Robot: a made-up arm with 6 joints.
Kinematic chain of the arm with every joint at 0, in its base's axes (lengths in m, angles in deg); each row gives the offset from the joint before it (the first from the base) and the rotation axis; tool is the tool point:
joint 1: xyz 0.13 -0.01 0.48 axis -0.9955 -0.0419 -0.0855
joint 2: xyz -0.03 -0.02 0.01 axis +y
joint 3: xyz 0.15 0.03 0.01 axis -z
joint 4: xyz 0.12 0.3 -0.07 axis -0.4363 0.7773 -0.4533
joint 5: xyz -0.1 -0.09 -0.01 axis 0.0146 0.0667 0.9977
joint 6: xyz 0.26 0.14 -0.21 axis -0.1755 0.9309 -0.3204
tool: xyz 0.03 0.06 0
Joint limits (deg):
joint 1: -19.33..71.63
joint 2: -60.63..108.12
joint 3: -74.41..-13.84
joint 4: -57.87..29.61
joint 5: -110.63..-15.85
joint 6: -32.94..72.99
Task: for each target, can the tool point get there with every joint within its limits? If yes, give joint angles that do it. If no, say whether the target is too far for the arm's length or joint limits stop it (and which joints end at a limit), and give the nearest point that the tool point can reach.
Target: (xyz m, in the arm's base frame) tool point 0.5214 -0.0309 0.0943
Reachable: yes | joints 35.23 3.06 -45.61 -29.40 -101.60 59.08
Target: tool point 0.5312 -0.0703 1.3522
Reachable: no: joint limits stop it (at a limit: joint 1, joint 2, joint 3, joint 4) | nearest point 0.5180 0.1202 1.0348 | short by 0.370 m
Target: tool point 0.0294 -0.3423 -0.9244
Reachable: no: too far | nearest point 0.0635 -0.1772 -0.2250 | short by 0.719 m
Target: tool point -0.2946 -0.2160 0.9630
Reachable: no: joint limits stop it (at a limit: joint 1, joint 2, joint 3, joint 5) | nearest point -0.1508 -0.1386 0.5673 | short by 0.428 m
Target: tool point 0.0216 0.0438 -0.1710
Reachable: yes | joints 49.70 84.09 -34.82 -34.10 -40.69 31.59
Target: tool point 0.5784 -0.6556 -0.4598
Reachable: no: too far | nearest point 0.3791 -0.3756 -0.0777 | short by 0.514 m
